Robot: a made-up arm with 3 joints. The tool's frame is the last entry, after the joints.
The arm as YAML. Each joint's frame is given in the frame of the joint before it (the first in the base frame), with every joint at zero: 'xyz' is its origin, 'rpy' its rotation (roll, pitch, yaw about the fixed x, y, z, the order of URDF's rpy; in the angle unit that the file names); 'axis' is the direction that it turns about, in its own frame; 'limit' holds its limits. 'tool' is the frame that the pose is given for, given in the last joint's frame.
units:
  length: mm
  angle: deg
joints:
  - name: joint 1
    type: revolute
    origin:
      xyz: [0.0, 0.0, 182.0]
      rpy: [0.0, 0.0, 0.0]
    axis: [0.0, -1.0, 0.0]
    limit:
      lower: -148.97
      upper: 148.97
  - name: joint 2
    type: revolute
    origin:
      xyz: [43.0, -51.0, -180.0]
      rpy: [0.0, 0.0, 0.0]
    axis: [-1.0, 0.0, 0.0]
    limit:
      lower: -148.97
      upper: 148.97
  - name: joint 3
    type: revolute
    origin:
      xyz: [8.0, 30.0, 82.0]
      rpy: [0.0, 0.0, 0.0]
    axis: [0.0, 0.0, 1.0]
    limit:
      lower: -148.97
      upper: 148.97
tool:
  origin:
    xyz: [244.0, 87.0, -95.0]
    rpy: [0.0, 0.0, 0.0]
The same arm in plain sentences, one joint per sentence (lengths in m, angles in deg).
The arm has three revolute joints in a row. What follows holds with every joint at zero, and every direction is one of the base frame's. Joint 1 lies 0.182 m along +z from the base frame's origin and rotates about -y, from -148.97 to 148.97 deg. Joint 2 lies 0.043 m along +x and 0.051 m along -y and 0.18 m along -z from joint 1 and rotates about -x, from -148.97 to 148.97 deg. Joint 3 lies 0.008 m along +x and 0.03 m along +y and 0.082 m along +z from joint 2 and rotates about +z, from -148.97 to 148.97 deg. The tool frame, which is the frame that the pose is given for, lies 0.244 m along +x and 0.087 m along +y and 0.095 m along -z from joint 3; its axes are parallel to the base frame's.
